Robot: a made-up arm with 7 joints.
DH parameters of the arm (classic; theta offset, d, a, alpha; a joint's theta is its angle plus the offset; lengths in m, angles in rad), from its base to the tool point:
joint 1: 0 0.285 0 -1.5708
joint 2: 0 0 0 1.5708
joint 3: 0 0.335 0.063 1.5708
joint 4: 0 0 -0.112 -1.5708
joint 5: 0 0.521 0 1.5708
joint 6: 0 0 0.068 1.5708
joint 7: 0 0 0 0
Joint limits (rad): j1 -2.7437..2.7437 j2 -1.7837..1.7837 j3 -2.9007..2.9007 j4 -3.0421..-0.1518 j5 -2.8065..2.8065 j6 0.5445..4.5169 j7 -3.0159..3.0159
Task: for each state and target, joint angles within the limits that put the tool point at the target. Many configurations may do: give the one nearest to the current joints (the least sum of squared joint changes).
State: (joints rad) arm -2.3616 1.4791 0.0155 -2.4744 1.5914 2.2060 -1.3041
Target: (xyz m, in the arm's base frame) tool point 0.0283 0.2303 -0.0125
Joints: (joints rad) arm -2.2427 1.6077 -0.2463 -2.8654 1.6227 2.2618 -1.3041
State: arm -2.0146 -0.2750 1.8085 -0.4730 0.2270 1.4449 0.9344
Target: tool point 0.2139 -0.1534 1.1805
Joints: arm -2.1172 0.0678 1.7127 -0.5115 0.2192 1.3478 0.9344
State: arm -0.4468 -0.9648 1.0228 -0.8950 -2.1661 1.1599 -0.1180
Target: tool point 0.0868 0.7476 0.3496
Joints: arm -0.6163 -1.3203 1.6395 -1.7276 -2.1459 1.2416 -0.1180
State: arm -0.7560 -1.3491 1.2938 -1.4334 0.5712 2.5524 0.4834
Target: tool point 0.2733 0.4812 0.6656
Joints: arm -0.7520 -1.2968 1.0735 -2.0368 0.6349 2.6027 0.4834
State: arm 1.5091 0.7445 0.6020 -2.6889 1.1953 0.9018 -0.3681
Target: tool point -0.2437 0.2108 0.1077
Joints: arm 1.5574 0.0499 0.6935 -2.8188 1.1361 0.5847 -0.3681
